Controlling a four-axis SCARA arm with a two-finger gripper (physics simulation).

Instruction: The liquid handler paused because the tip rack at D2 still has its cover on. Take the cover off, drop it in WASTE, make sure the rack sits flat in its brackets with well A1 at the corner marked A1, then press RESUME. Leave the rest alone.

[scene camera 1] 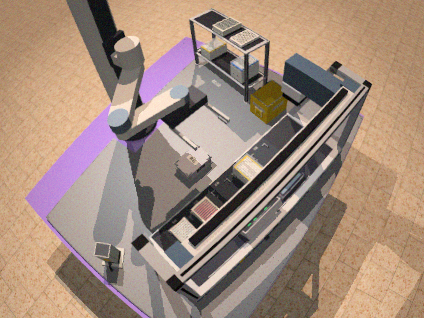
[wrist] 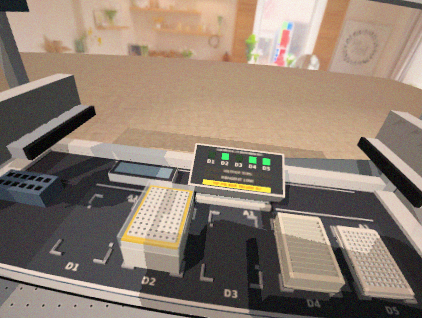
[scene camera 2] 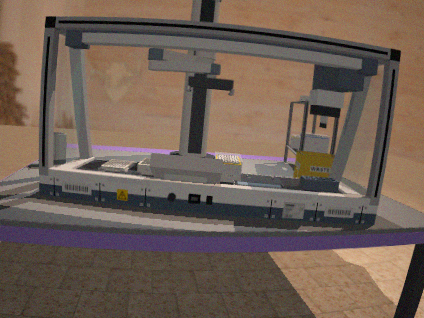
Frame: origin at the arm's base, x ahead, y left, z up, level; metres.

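Seen in the pictures: gripper, fingertip midpoint: (scene camera 1: 213, 134) (wrist: 227, 109) (scene camera 2: 209, 89).
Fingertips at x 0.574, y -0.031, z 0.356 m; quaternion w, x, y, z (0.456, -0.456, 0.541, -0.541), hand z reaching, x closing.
Observation:
Pixels of each thing's top centre, then the offset from my fingertips to it. "pt": a spot on its surface instead.
- tip rack at its top centre: (wrist: 161, 206) (scene camera 1: 250, 168) dx +0.131, dy +0.060, dz -0.215 m
- yellow WASTE bin at its top centre: (scene camera 2: 318, 154) (scene camera 1: 270, 92) dx -0.010, dy +0.473, dz -0.208 m
- screen at a spot on its surface: (wrist: 237, 169) pt dx +0.245, dy -0.085, dz -0.225 m
- D4 at its top centre: (wrist: 307, 243) (scene camera 2: 153, 161) (scene camera 1: 208, 212) dx +0.087, dy -0.184, dz -0.260 m
- D5 at its top centre: (wrist: 371, 256) (scene camera 2: 118, 163) (scene camera 1: 186, 233) dx +0.065, dy -0.306, dz -0.277 m
- grey box at its top centre: (scene camera 1: 192, 159) dx -0.133, dy -0.009, dz -0.287 m
- shelf rack at a spot on its surface: (scene camera 1: 194, 42) pt dx -0.551, dy +0.564, dz -0.164 m
The tip rack (scene camera 1: 247, 168) (scene camera 2: 228, 160) (wrist: 161, 212) stands at D2, white with a yellow rim and a grid of holes. In the wrist view a clear cover shows faintly around its top. The rack looks upright; its exact seating and its A1 corner cannot be read. The yellow WASTE bin (scene camera 1: 268, 106) (scene camera 2: 314, 166) stands beyond the D1 end of the deck. The screen (wrist: 237, 169) shows green squares and a yellow message bar; no RESUME label is readable. My gripper (scene camera 1: 213, 135) (scene camera 2: 210, 91) (wrist: 227, 109) is open and empty, high above the table and behind the deck.
Racks stand at D4 (scene camera 1: 205, 209) (wrist: 307, 252) and D5 (scene camera 1: 183, 229) (wrist: 374, 261). A grey box (scene camera 1: 192, 169) lies between arm and deck. A frame beam (scene camera 2: 225, 28) spans the deck; a pipetting head (scene camera 2: 336, 77) hangs at the WASTE side. A shelf rack (scene camera 1: 194, 42) stands behind the bin.

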